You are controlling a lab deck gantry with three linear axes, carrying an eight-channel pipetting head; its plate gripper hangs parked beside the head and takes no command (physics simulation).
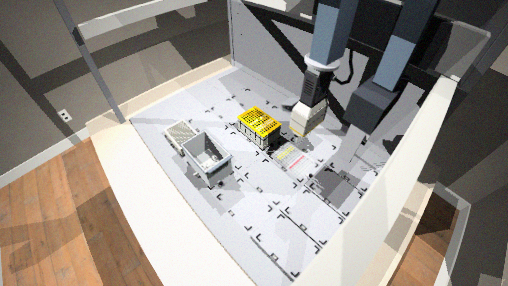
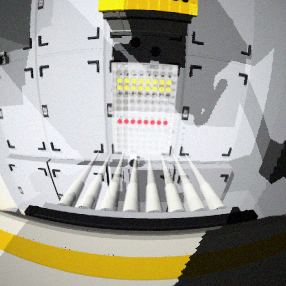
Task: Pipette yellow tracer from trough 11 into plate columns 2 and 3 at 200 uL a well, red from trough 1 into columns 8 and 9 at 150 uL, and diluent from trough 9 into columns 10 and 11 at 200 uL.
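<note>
The clear plate (image 1: pixel 306 167) (image 2: pixel 145 139) lies on the deck beside the tip rack. Two adjacent columns of yellow wells (image 1: pixel 285 152) (image 2: pixel 144 85) fill columns 2 and 3. One column of red wells (image 1: pixel 296 162) (image 2: pixel 142 122) is at column 8; the other wells look colourless. The pipetting head (image 1: pixel 308 117) is raised behind the plate, with eight pale tips (image 2: pixel 152 192) showing no colour. The trough block (image 1: pixel 181 134) stands at the left; its liquids cannot be made out. The plate gripper (image 1: pixel 358 151) hangs beside the head, its fingers apart with nothing between them.
A yellow tip rack (image 1: pixel 259 122) (image 2: pixel 150 6) stands between the trough block and the plate. A grey open waste bin (image 1: pixel 196 169) with used tips inside stands beside the trough block. A pale raised wall (image 1: pixel 400 165) runs along the deck's right side.
</note>
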